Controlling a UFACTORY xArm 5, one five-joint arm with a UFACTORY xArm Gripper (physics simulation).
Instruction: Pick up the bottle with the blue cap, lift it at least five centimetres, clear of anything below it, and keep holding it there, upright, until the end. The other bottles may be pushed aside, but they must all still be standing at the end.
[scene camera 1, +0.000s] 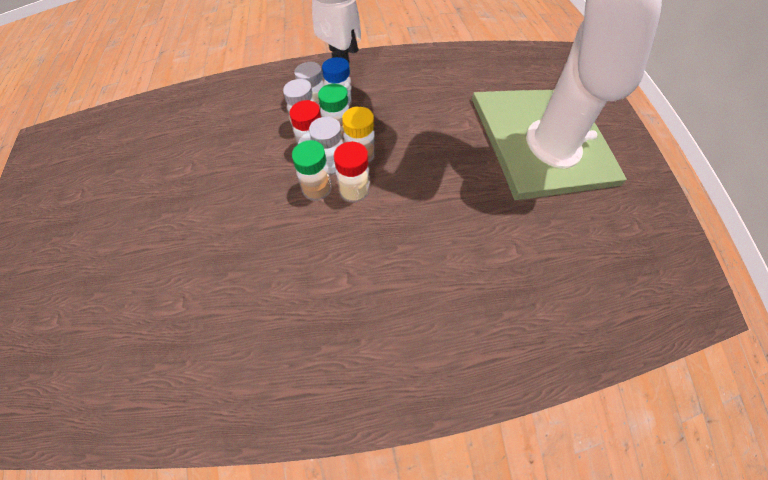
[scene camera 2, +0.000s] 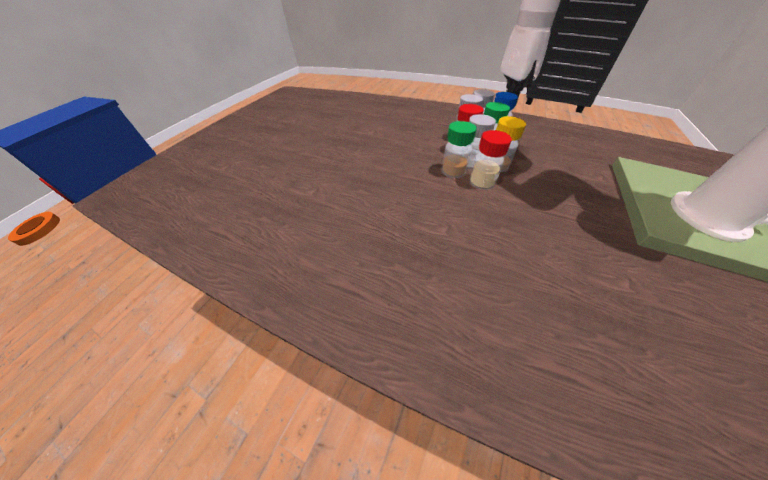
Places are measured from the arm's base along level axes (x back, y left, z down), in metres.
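Where they show: arm's base at its link origin: (scene camera 1: 554, 144) (scene camera 2: 707, 216).
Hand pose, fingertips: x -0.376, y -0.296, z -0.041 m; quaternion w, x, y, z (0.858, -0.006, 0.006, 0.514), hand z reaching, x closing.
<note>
Things, the pixels of their top centre, and the offset from my fingertips. Level surfaces: height alone.
- bottle with the blue cap, top centre: (scene camera 1: 335, 65) (scene camera 2: 506, 95) dx -0.019, dy +0.044, dz -0.039 m
- grey-capped bottle at its top centre: (scene camera 1: 307, 69) (scene camera 2: 484, 92) dx -0.075, dy +0.039, dz -0.039 m
- green-capped bottle at its top centre: (scene camera 1: 332, 92) (scene camera 2: 497, 106) dx -0.042, dy +0.126, dz -0.039 m
- yellow-capped bottle at its top centre: (scene camera 1: 357, 117) (scene camera 2: 512, 121) dx -0.014, dy +0.204, dz -0.039 m
- red-capped bottle at its top centre: (scene camera 1: 350, 154) (scene camera 2: 496, 136) dx -0.045, dy +0.281, dz -0.039 m
- table's at its surface level: dz +0.066 m
The bottle with the blue cap (scene camera 1: 335, 71) (scene camera 2: 505, 101) stands upright at the far right of the bottle group; its lower part is mostly hidden. My gripper (scene camera 1: 340, 55) (scene camera 2: 513, 89) is shut and empty, its dark fingers pointing down at the far side of the blue cap. The fingertips are partly hidden, and I cannot tell whether they touch the bottle. A grey-capped bottle (scene camera 1: 308, 73) (scene camera 2: 484, 96) stands at its left, and a green-capped bottle (scene camera 1: 333, 98) (scene camera 2: 496, 112) stands on its near side. The other visible bottles also stand upright.
Nearer stand a yellow-capped bottle (scene camera 1: 357, 122) (scene camera 2: 510, 129), a red-capped bottle (scene camera 1: 351, 159) (scene camera 2: 495, 143) and several others, close together. The arm's base is on a green board (scene camera 1: 498, 118) (scene camera 2: 640, 198) to the right. The table's (scene camera 1: 317, 316) (scene camera 2: 339, 254) far edge lies beyond the bottles.
</note>
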